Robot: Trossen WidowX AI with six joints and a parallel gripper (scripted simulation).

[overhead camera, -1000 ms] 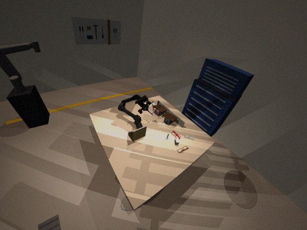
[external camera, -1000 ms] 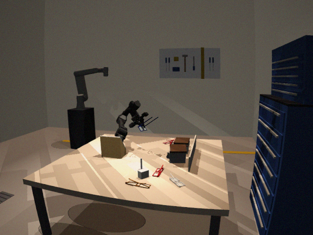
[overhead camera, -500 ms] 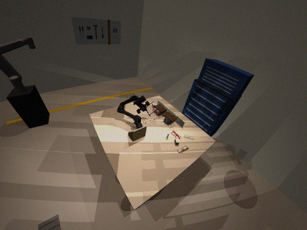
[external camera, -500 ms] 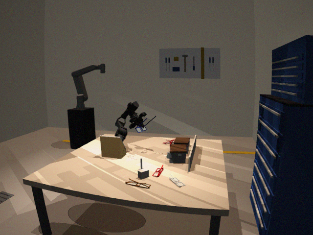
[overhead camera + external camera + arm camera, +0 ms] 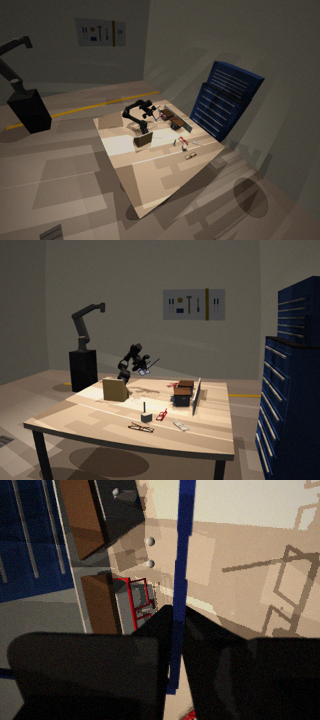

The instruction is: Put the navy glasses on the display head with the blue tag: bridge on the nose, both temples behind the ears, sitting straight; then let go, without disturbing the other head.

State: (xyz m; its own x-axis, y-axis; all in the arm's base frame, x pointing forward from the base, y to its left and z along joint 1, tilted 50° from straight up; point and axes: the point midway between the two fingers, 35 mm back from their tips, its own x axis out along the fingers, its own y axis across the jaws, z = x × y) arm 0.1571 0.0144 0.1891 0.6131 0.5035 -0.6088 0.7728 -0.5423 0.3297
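The dark display head lies 300 mm ahead of my gripper tip, 150 mm below it and 130 mm to the right of it. The rest, counted from my gripper tip: upright panel (420 mm ahead, 160 mm below, 10 mm to the right).
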